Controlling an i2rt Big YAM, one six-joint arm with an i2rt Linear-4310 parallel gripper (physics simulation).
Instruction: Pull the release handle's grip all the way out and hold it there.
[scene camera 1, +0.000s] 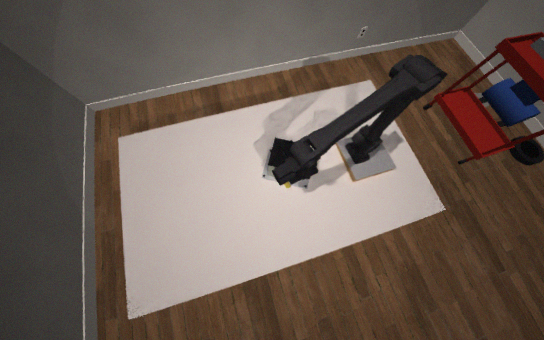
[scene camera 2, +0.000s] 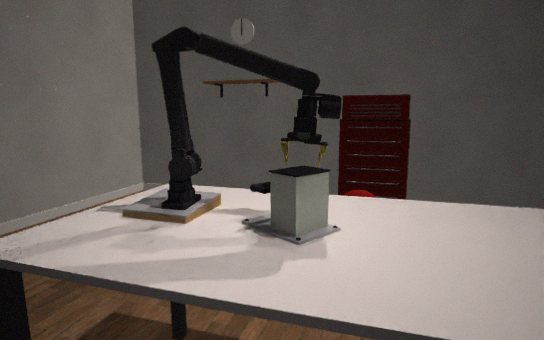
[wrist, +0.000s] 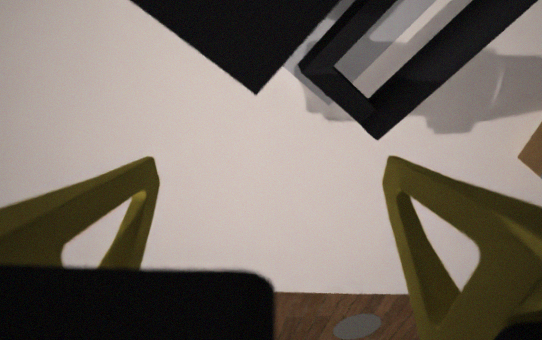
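Note:
A pale green box (scene camera 2: 300, 205) with a black top (scene camera 1: 280, 150) (scene camera 2: 300, 171) (wrist: 250, 45) stands on a grey base plate (scene camera 2: 320, 232). The release handle's grip (scene camera 2: 260, 188) (wrist: 450, 55), a black rectangular frame, sticks out from the box's side toward the arm's base. In scene camera 1 the arm largely hides the grip. My gripper (scene camera 2: 303, 164) (wrist: 270, 169) is open and empty, with yellow fingers wide apart and pointing down. In scene camera 2 its tips show just above the black top. In the wrist view the grip lies beyond the fingertips, near the right one, apart from both.
The arm's base stands on a wood-edged grey board (scene camera 1: 377, 170) (scene camera 2: 155, 216) on the white table (scene camera 1: 200, 225) (scene camera 2: 425, 260). A red cart (scene camera 1: 470, 120) is at the right in scene camera 1. A red tool chest (scene camera 2: 375, 150) and a wall shelf (scene camera 2: 240, 82) are behind.

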